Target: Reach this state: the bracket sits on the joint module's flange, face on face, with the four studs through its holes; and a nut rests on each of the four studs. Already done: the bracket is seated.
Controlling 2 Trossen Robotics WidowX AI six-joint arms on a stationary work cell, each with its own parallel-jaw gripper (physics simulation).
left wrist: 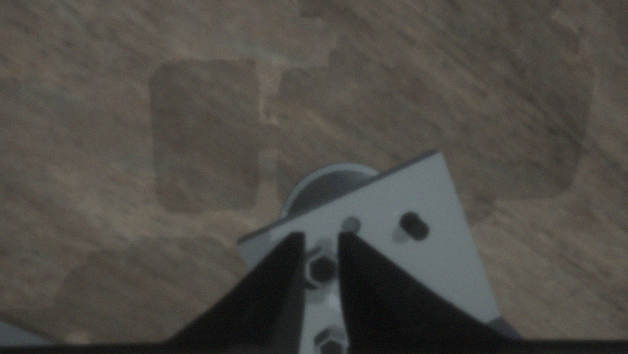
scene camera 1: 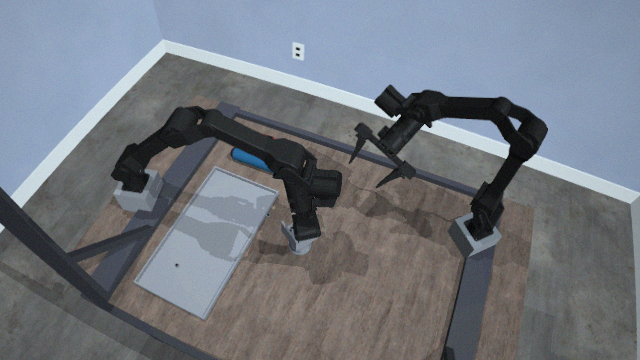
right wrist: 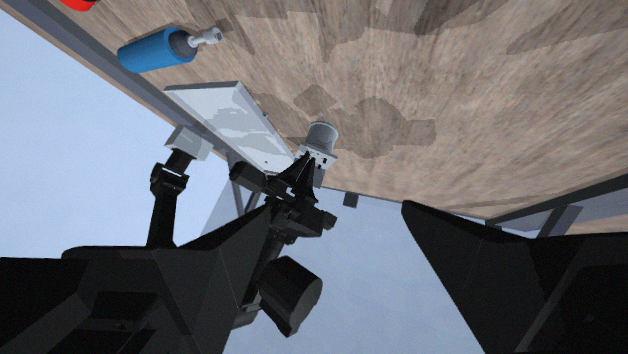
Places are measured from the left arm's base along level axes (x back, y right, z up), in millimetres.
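Pixels of known places: left gripper, fingertip midpoint: [left wrist: 321,246] [right wrist: 310,155]; right gripper, fingertip midpoint: [scene camera 1: 362,175] [right wrist: 335,208]; left arm's base, origin of the base link: [scene camera 1: 135,182] [right wrist: 184,153]; right arm's base, origin of the base link: [scene camera 1: 478,228].
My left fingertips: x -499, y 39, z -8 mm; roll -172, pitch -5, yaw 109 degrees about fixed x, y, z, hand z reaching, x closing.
Ahead of a thing's pixels: the offset from my left fingertips to its top centre. "spot": to the spot under its first point.
The grey bracket [scene camera 1: 287,232] [left wrist: 445,255] [right wrist: 315,150] sits on the round joint module @(dx +12, dy +26, dz -1 mm) [scene camera 1: 300,248] [left wrist: 320,186] [right wrist: 321,136]. A dark stud @(dx -13, dy +27, dz -1 mm) [left wrist: 414,226] shows at the bracket's right part in the left wrist view, with no nut on it. My left gripper [left wrist: 321,246] [right wrist: 310,155] is shut on a hex nut @(dx +5, dy +2, dz +5 mm) [left wrist: 321,268], close over the bracket; whether the nut touches the bracket I cannot tell. Another hex nut @(dx +35, dy +17, dz -4 mm) [left wrist: 331,342] shows partly at the bottom edge, between the fingers' lines. The fingers hide part of the bracket. My right gripper [scene camera 1: 363,175] is open and empty, high and away from the bracket.
A shallow grey tray [scene camera 1: 170,295] [right wrist: 200,92] lies left of the module; a tiny dark item @(dx +116, dy -49, dz -70 mm) [scene camera 1: 268,215] [right wrist: 265,115] is beside its edge and another @(dx +326, dy +150, dz -66 mm) [scene camera 1: 176,265] [right wrist: 266,162] inside. A blue cylinder @(spot: dx +206, dy -213, dz -40 mm) [scene camera 1: 250,159] [right wrist: 150,52] and a red object @(dx +169, dy -308, dz -41 mm) [scene camera 1: 270,137] [right wrist: 79,4] lie behind.
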